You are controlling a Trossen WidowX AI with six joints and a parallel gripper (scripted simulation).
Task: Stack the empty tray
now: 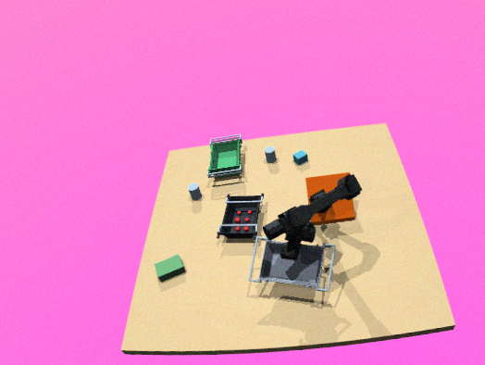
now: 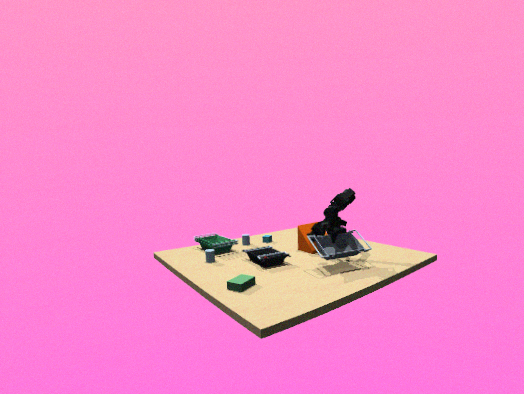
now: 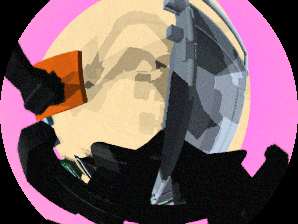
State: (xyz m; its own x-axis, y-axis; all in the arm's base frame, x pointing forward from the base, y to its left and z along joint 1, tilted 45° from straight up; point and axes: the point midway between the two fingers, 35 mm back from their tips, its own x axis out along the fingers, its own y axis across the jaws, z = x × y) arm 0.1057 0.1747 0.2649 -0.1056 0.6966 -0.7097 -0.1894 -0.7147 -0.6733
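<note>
My gripper tip is now 10 mm short of the grey tray and 70 mm to the right of it. The rest, counted from my gripper tip: green block 560 mm ahead, 100 mm below; then blue cube 10 mm ahead, 700 mm to the right, 100 mm below.
</note>
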